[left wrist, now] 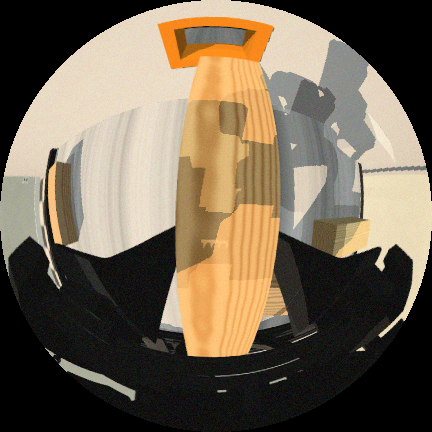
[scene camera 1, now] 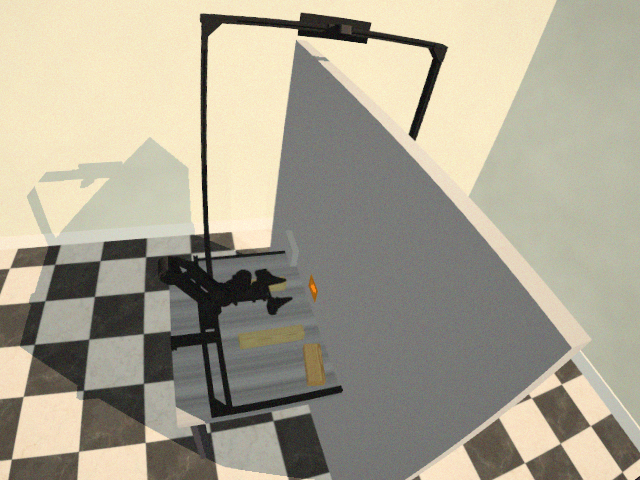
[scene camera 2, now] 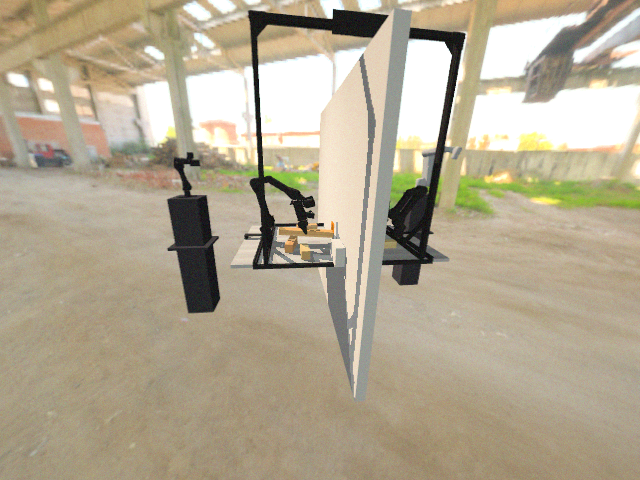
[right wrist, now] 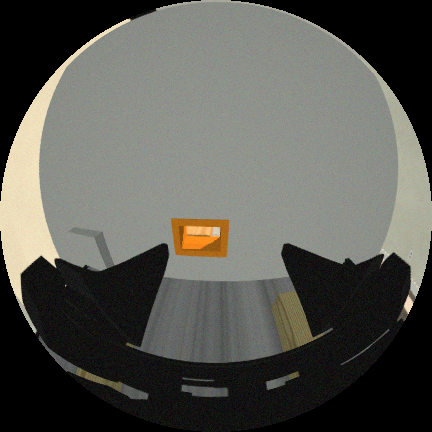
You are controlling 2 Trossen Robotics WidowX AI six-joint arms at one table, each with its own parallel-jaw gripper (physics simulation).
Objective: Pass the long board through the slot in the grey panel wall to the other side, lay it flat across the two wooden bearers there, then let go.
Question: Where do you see an orange-framed slot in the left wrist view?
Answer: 179, 54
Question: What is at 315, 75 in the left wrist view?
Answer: A grey panel wall.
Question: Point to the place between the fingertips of my right gripper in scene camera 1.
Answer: At 289, 289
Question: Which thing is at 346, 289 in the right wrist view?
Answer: My right gripper.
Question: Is my right gripper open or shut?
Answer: Open.
